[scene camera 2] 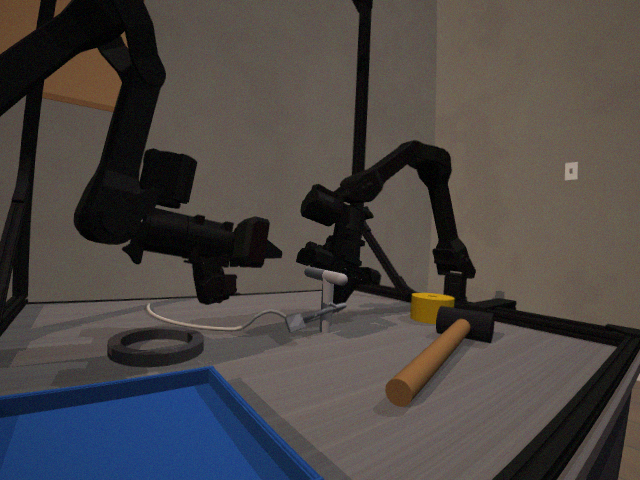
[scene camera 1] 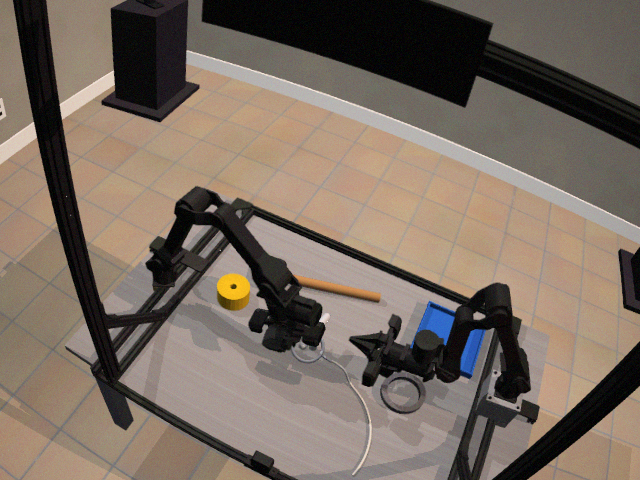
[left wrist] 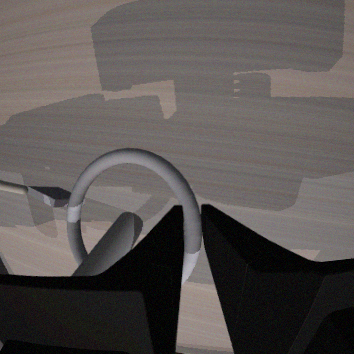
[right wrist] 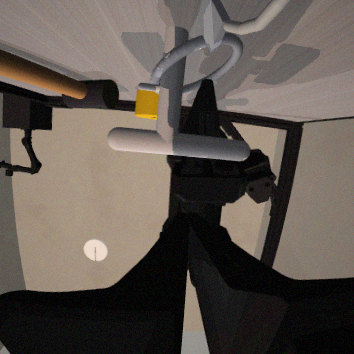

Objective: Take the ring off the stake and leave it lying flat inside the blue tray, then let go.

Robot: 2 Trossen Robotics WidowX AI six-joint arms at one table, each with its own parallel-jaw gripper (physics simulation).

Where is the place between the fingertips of my left gripper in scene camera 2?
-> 333, 311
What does the wooden-handled hammer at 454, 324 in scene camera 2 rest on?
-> The table.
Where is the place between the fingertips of my left gripper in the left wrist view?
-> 191, 212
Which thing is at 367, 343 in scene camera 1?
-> My right gripper.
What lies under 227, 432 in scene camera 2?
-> A blue tray.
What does the yellow spool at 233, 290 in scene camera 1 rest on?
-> The table.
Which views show my right gripper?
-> Scene camera 2, scene camera 1 and the right wrist view only.
